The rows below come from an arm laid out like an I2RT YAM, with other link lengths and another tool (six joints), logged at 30 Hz.
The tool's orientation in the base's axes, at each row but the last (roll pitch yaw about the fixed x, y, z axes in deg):
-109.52 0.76 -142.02
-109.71 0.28 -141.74
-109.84 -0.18 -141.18
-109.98 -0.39 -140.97
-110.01 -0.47 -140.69
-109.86 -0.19 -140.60
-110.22 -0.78 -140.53
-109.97 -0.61 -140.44
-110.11 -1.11 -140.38
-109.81 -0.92 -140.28
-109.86 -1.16 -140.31
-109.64 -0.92 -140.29
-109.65 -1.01 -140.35
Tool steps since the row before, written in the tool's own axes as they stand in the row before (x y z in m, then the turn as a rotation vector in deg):
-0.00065 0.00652 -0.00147 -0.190 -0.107 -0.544
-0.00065 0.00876 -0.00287 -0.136 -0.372 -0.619
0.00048 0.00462 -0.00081 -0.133 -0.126 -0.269
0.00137 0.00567 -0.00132 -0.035 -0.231 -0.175
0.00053 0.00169 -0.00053 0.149 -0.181 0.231
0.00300 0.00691 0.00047 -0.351 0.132 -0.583
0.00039 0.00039 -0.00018 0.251 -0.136 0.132
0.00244 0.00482 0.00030 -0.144 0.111 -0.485
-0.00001 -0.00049 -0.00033 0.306 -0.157 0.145
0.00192 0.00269 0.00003 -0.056 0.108 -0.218
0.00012 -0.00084 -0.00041 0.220 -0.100 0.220
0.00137 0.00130 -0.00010 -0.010 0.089 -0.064
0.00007 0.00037 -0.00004 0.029 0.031 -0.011
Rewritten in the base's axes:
-0.00162 0.00326 -0.00564 -0.147 0.491 0.285
-0.00296 0.00487 -0.00728 -0.179 0.442 0.560
-0.00184 0.00151 -0.00407 -0.028 0.248 0.209
-0.00309 0.00159 -0.00487 -0.025 0.090 0.277
-0.00110 0.00049 -0.00140 0.062 -0.310 0.092
-0.00354 -0.00045 -0.00665 -0.105 0.681 0.073
-0.00050 -0.00002 -0.00030 -0.084 -0.291 0.085
-0.00279 -0.00053 -0.00461 -0.203 0.473 0.060
-0.00007 0.00012 0.00057 -0.113 -0.340 0.103
-0.00207 -0.00057 -0.00251 -0.112 0.221 -0.029
-0.00014 0.00001 0.00093 -0.015 -0.326 0.024
-0.00141 -0.00048 -0.00117 -0.051 0.075 -0.062
-0.00016 0.00008 -0.00033 -0.036 -0.003 -0.025

